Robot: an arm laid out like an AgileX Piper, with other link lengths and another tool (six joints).
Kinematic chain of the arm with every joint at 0, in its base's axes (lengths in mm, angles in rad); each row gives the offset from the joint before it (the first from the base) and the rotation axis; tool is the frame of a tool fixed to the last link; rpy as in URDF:
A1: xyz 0 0 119.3 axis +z
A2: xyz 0 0 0 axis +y
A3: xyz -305 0 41.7 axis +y
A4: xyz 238 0 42 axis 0.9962 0 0.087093
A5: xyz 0 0 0 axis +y
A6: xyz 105.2 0 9.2 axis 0.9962 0 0.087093
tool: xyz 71.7 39 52.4 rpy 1.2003 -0.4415 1.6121
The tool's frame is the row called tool.
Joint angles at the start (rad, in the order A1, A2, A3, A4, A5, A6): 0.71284, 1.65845, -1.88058, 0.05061, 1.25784, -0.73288
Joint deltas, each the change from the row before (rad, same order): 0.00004, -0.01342, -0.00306, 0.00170, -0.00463, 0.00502; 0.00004, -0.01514, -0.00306, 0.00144, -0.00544, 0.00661; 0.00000, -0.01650, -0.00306, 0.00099, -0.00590, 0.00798; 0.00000, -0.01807, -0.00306, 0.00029, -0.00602, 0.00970; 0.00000, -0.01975, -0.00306, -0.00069, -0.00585, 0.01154; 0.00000, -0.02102, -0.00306, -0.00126, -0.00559, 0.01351; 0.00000, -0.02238, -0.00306, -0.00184, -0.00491, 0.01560
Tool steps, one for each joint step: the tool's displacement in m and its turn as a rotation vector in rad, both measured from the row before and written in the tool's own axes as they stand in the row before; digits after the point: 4 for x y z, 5 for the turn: 0.0000, 0.0042, -0.0064, -0.02076, -0.00527, 0.00341; -0.0001, 0.0047, -0.0071, -0.02315, -0.00640, 0.00456; -0.0002, 0.0051, -0.0077, -0.02483, -0.00741, 0.00549; -0.0003, 0.0055, -0.0084, -0.02634, -0.00859, 0.00662; -0.0005, 0.0058, -0.0091, -0.02764, -0.00990, 0.00774; -0.0006, 0.0061, -0.0097, -0.02859, -0.01075, 0.00931; -0.0007, 0.0064, -0.0103, -0.02925, -0.01149, 0.01103
